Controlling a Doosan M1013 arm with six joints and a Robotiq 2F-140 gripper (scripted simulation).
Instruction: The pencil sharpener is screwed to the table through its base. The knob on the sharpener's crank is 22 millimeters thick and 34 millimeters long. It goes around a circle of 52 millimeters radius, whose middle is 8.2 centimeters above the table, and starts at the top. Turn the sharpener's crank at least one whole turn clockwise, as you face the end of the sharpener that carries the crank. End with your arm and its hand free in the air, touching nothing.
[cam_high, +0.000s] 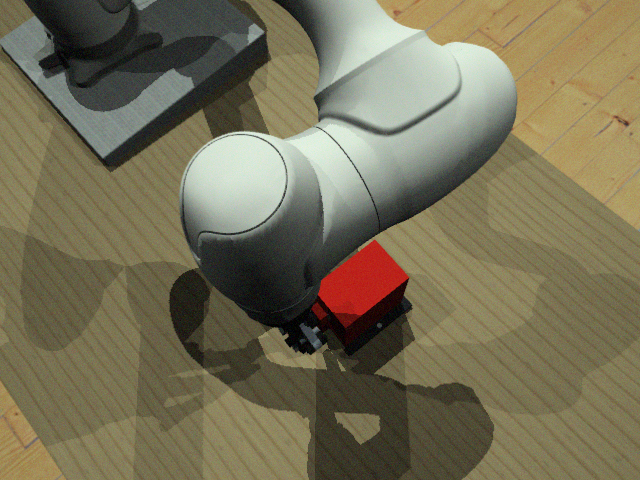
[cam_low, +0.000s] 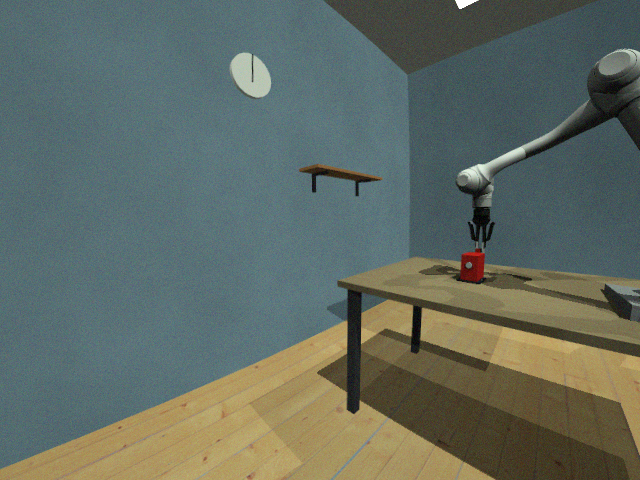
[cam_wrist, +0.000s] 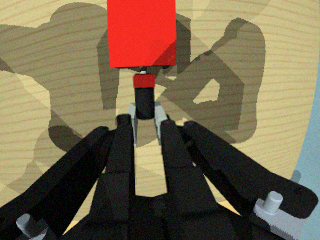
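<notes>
Now: hand 20 mm to the right of the crank knob and 10 mm above it. The rest, counted from my hand: sharpener crank: 20 mm to the left, 20 mm below.
</notes>
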